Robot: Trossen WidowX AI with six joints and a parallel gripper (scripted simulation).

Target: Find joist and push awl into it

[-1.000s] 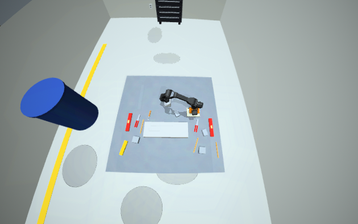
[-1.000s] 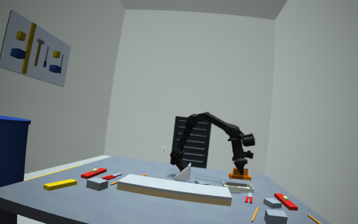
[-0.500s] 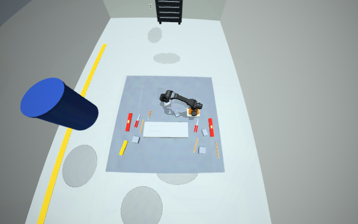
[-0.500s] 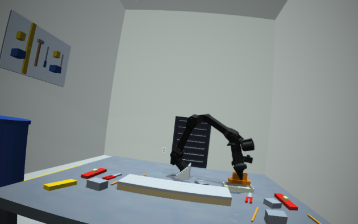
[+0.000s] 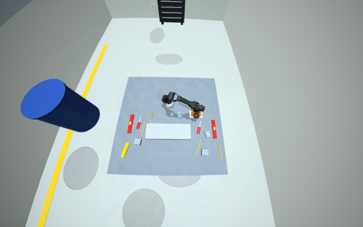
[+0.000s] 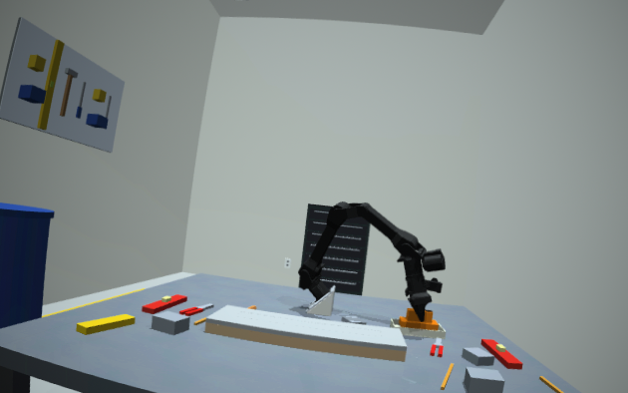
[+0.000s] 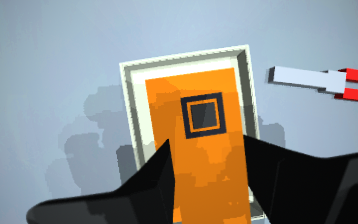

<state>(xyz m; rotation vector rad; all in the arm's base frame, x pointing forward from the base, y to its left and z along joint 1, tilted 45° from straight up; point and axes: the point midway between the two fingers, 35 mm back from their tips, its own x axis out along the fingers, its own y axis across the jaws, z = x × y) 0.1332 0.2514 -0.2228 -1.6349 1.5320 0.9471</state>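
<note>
Now: gripper tip 3 cm above the tray and 1 cm to the left of it. The rest, counted from my gripper tip: awl (57 cm to the right, 8 cm ahead, 3 cm below); then orange stud finder (2 cm above, 1 cm to the left); then yellow bar (80 cm to the right, 48 cm ahead, 3 cm below).
</note>
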